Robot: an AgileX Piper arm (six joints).
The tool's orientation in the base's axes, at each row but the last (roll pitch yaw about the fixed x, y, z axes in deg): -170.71 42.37 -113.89; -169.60 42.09 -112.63; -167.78 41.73 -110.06; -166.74 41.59 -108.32; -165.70 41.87 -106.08; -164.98 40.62 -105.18; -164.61 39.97 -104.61; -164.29 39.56 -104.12; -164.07 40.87 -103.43; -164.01 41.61 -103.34; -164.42 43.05 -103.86
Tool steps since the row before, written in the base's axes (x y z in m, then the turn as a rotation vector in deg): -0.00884 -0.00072 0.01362 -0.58 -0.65 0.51; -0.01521 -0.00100 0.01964 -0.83 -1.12 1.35; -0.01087 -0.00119 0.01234 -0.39 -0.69 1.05; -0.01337 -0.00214 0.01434 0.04 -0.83 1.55; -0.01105 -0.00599 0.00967 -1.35 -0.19 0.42; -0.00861 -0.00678 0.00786 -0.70 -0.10 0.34; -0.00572 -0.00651 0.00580 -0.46 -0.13 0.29; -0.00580 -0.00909 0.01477 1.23 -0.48 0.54; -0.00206 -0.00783 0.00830 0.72 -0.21 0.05; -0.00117 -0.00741 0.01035 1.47 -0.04 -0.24; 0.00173 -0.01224 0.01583 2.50 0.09 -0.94
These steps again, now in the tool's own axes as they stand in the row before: -0.00605 0.00560 -0.01401 0.27 0.11 -0.97; -0.00814 0.00998 -0.02127 0.10 -0.01 -1.94; -0.00460 0.00695 -0.01423 -0.12 -0.15 -1.30; -0.00486 0.00829 -0.01722 -0.45 -0.67 -1.56; 0.00011 0.00545 -0.01489 0.13 1.04 -0.97; 0.00156 0.00328 -0.01299 -0.01 0.51 -0.59; 0.00221 0.00125 -0.01011 0.00 0.30 -0.47; -0.00152 -0.00157 -0.01816 -0.22 -1.40 -0.15; 0.00069 -0.00300 -0.01118 0.00 -0.74 0.15; -0.00128 -0.00405 -0.01206 -0.07 -1.28 0.76; -0.00242 -0.00965 -0.01745 0.14 -2.01 1.76
